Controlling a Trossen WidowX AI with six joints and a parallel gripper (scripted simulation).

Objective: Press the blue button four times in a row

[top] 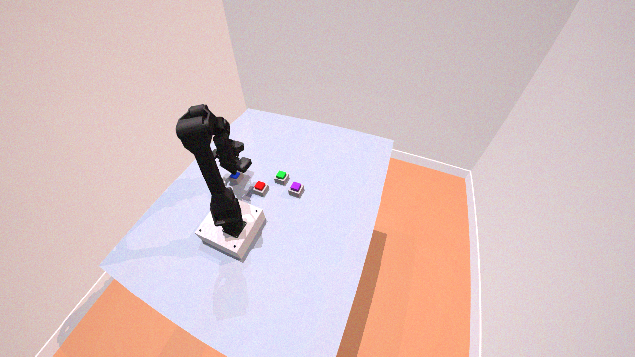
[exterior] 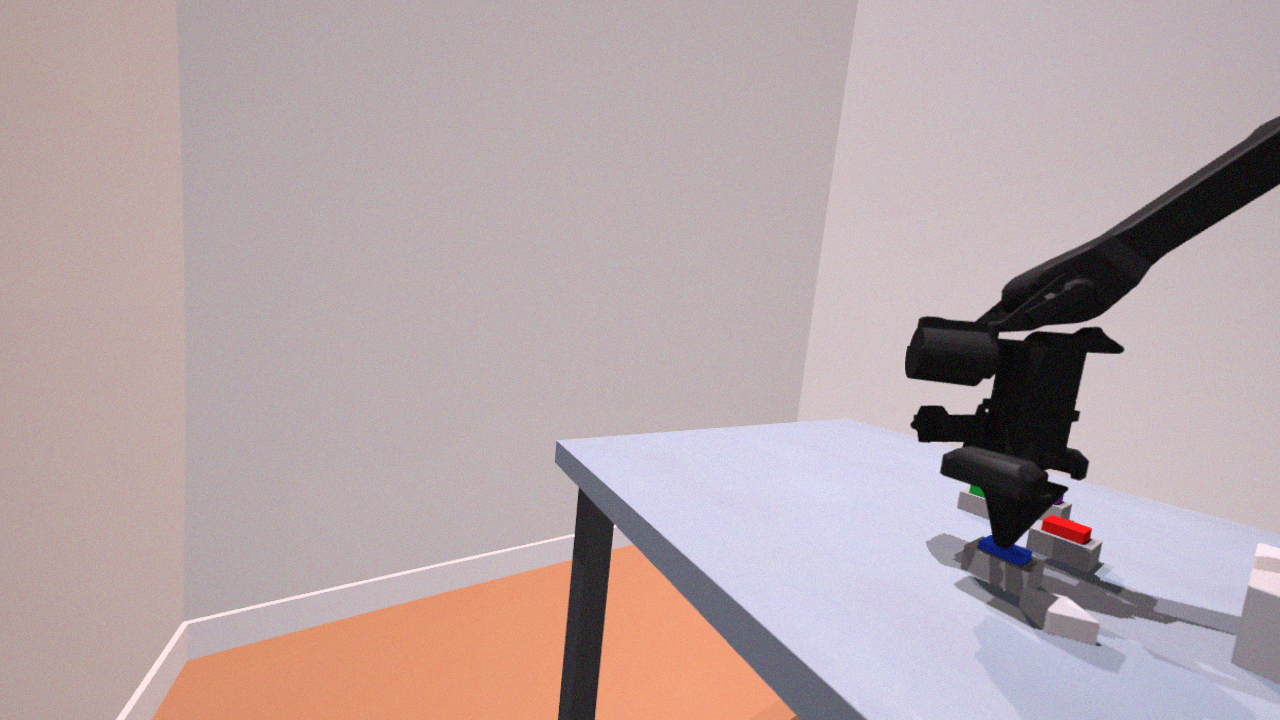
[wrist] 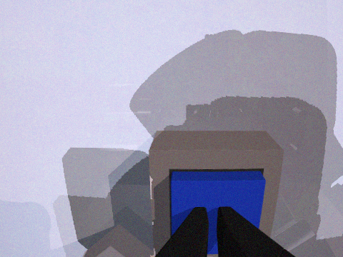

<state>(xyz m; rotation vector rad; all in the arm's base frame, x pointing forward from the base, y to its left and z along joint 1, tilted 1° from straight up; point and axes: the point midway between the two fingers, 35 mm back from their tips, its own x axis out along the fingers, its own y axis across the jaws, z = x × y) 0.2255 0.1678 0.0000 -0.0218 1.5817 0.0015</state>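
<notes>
My gripper tip is 10 mm above the blue button. Round my gripper tip: pale block (50 mm behind, 40 mm to the left, 20 mm below); red button (10 mm behind, 140 mm to the right); green button (70 mm ahead, 190 mm to the right).
</notes>
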